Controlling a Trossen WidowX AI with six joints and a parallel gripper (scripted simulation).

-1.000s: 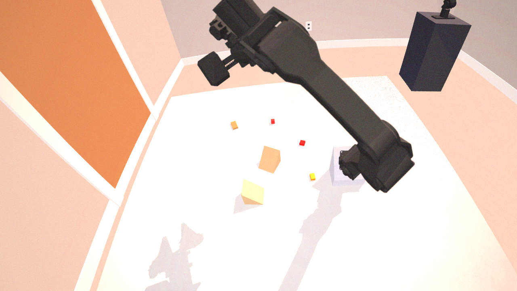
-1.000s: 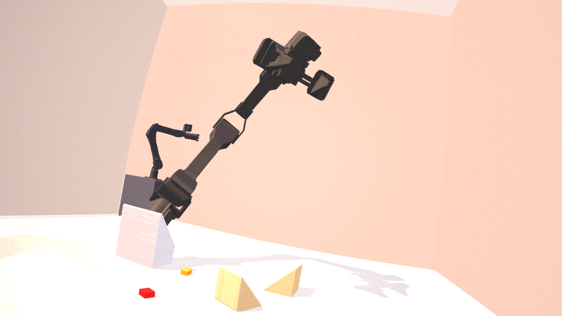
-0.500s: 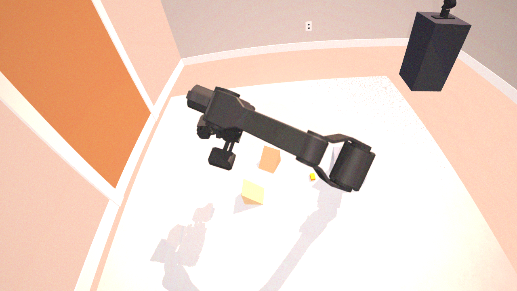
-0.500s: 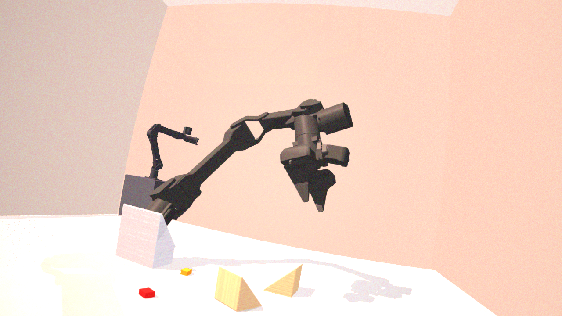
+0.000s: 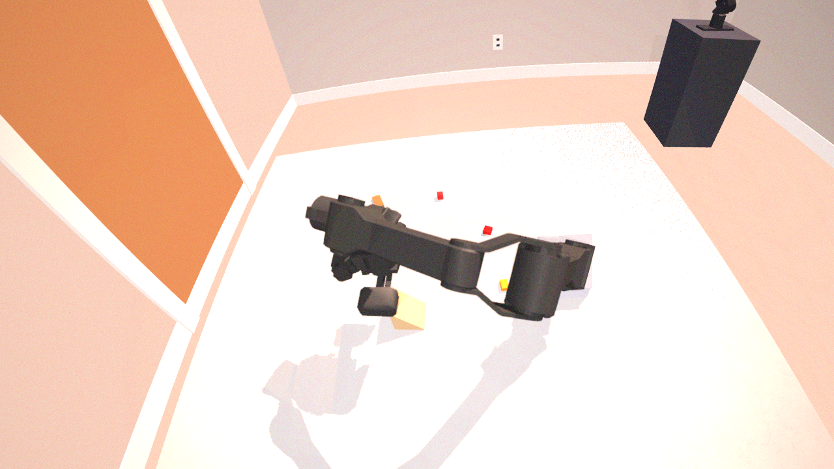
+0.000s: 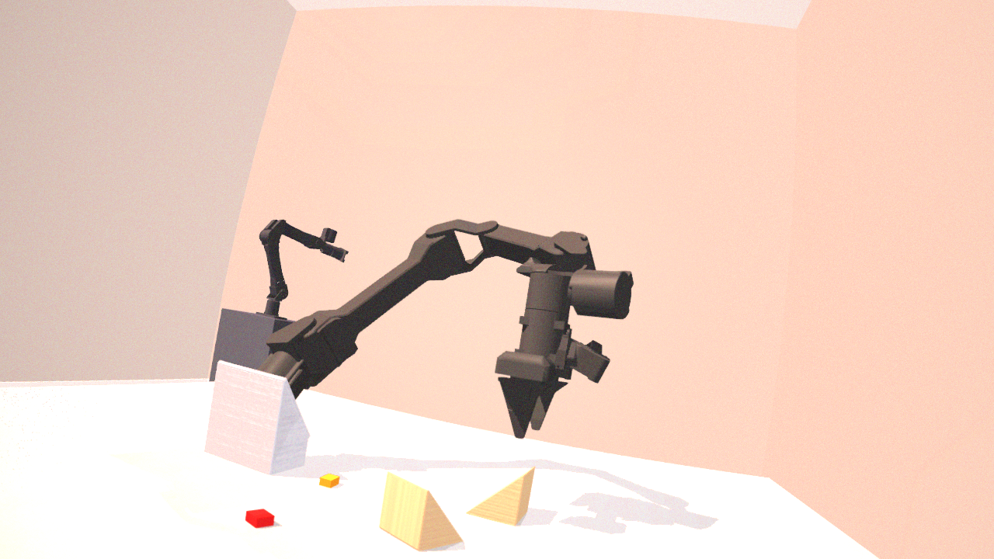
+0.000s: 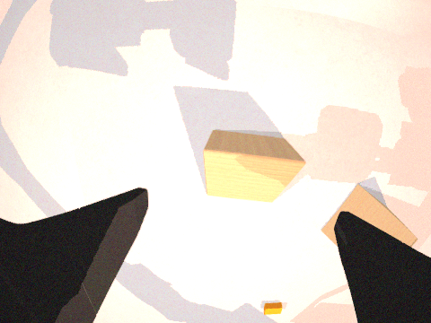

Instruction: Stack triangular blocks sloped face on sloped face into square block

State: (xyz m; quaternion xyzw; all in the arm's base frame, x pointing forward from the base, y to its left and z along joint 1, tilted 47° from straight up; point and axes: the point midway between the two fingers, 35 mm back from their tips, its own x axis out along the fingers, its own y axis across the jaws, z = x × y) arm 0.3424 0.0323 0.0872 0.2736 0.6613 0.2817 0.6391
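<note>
My gripper tip is now 90 mm above the wooden triangular block and 10 mm to the left of it. Also, from my gripper tip: yellow cube: 220 mm behind, 100 mm below, 80 mm to the right.
</note>
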